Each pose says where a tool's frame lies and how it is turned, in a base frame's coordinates. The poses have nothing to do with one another.
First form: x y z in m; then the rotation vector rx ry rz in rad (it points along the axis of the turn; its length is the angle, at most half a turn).
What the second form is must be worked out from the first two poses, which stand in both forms.
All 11 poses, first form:
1: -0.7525 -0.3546 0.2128 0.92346 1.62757 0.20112
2: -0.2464 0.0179 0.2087 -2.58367 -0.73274 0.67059
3: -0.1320 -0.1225 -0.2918 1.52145 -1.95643 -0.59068
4: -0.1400 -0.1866 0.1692 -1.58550 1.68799 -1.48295
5: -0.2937 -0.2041 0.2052 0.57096 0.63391 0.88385
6: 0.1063 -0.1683 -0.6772 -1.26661 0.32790 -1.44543
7: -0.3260 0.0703 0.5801 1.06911 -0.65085 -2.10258
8: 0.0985 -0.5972 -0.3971 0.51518 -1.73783 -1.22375
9: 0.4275 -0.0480 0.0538 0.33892 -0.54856 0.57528
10: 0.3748 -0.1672 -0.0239 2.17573 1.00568 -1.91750
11: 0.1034 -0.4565 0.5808 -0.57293 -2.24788 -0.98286
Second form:
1: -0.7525 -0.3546 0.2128 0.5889 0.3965 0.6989 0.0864
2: -0.2464 0.0179 0.2087 0.1857 -0.9172 -0.2601 0.2380
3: -0.1320 -0.1225 -0.2918 0.2925 0.5710 -0.7343 -0.2217
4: -0.1400 -0.1866 0.1692 0.1946 -0.5655 0.6021 -0.5290
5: -0.2937 -0.2041 0.2052 0.8172 0.2679 0.2974 0.4147
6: 0.1063 -0.1683 -0.6772 0.5613 -0.5377 0.1392 -0.6136
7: -0.3260 0.0703 0.5801 0.3404 0.4108 -0.2501 -0.8080
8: 0.0985 -0.5972 -0.3971 0.4594 0.2092 -0.7058 -0.4970
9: 0.4275 -0.0480 0.0538 0.9081 0.1642 -0.2658 0.2788
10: 0.3748 -0.1672 -0.0239 0.0360 0.7084 0.3274 -0.6243
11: 0.1034 -0.4565 0.5808 0.3061 -0.2165 -0.8494 -0.3714
